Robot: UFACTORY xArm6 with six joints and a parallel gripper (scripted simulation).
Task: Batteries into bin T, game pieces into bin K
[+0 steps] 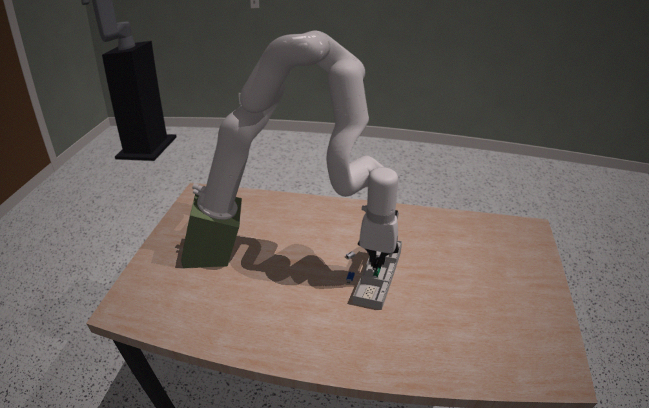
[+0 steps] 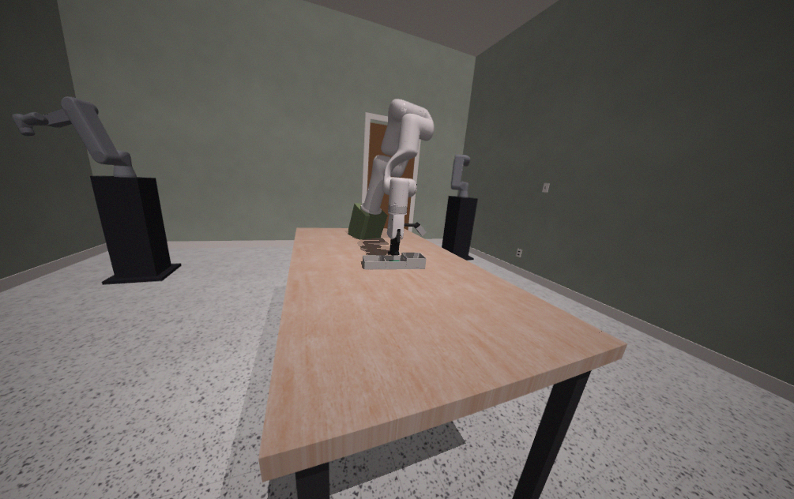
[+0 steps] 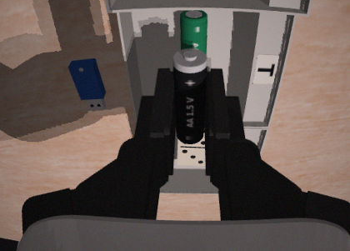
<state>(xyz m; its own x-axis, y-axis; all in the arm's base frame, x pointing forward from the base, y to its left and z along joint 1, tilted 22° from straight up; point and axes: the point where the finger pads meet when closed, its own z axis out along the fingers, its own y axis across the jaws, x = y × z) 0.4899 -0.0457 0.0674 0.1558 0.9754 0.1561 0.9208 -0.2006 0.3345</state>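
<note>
My gripper is now 5 cm above the bin and 1 cm short of it. Also, from my hand: black battery: 2 cm below; green battery: 5 cm below; blue item: 7 cm behind, 6 cm below, 2 cm to the right.
</note>
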